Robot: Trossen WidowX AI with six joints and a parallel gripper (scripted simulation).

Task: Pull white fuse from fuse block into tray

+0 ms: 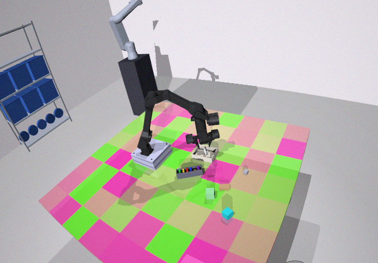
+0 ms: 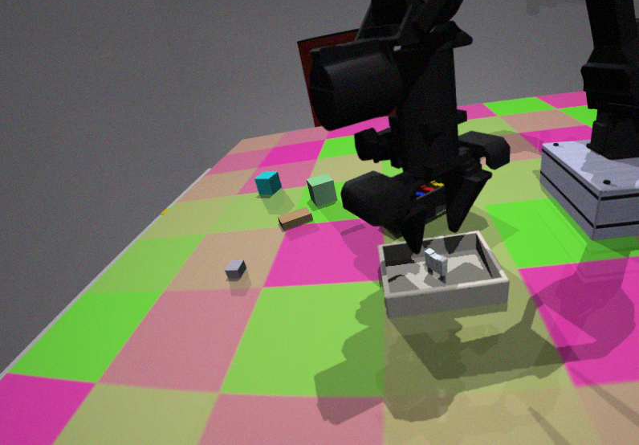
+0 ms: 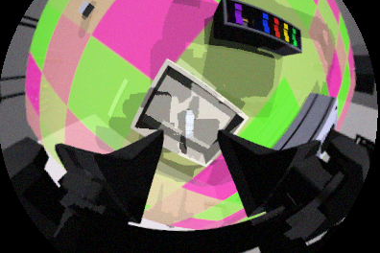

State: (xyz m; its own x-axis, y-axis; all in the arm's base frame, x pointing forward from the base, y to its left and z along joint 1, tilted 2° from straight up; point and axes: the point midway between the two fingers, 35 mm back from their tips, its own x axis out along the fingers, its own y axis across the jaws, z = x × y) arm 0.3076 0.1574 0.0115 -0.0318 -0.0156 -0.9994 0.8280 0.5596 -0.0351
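My gripper tip is now 30 mm above the white fuse. Round my gripper tip: blue fuse 170 mm to the right, 30 mm below; then purple fuse 30 mm ahead, 140 mm to the right, 30 mm below; then white tray 50 mm below.
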